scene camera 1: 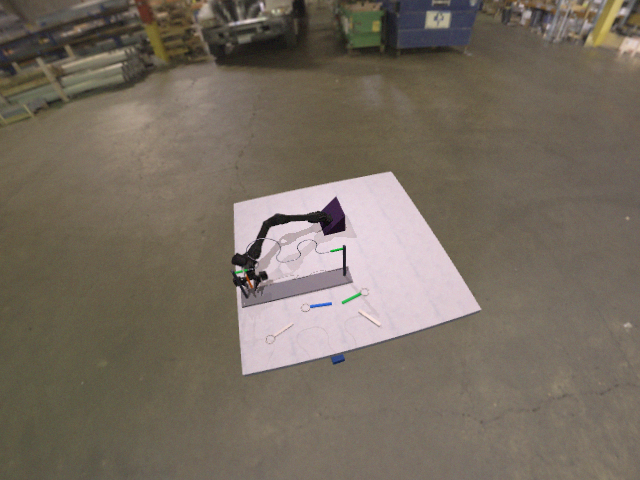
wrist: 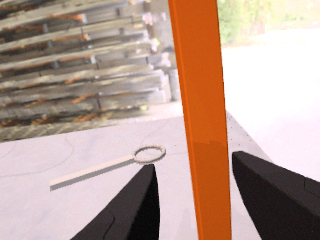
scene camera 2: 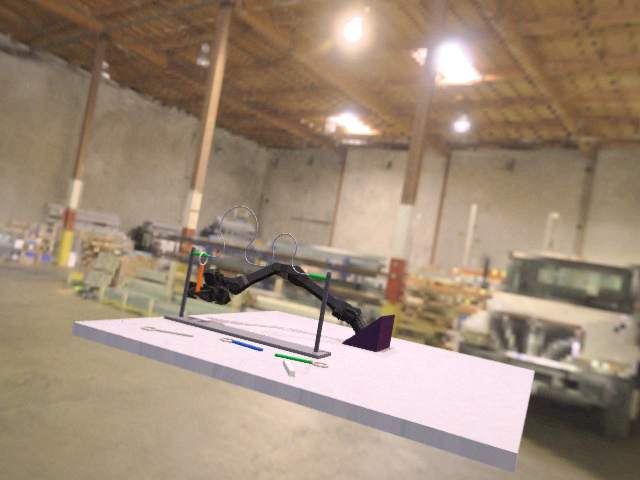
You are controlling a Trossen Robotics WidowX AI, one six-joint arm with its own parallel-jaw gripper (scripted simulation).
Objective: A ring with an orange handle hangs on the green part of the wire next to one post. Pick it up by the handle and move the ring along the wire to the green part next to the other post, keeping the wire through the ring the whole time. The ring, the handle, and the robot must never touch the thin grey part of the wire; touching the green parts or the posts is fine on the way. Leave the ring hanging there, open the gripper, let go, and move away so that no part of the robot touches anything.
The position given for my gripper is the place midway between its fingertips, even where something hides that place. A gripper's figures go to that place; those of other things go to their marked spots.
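My gripper [wrist: 193, 167], 10 cm from the lens. White-handled ring [wrist: 71, 179], 35 cm from the lens.
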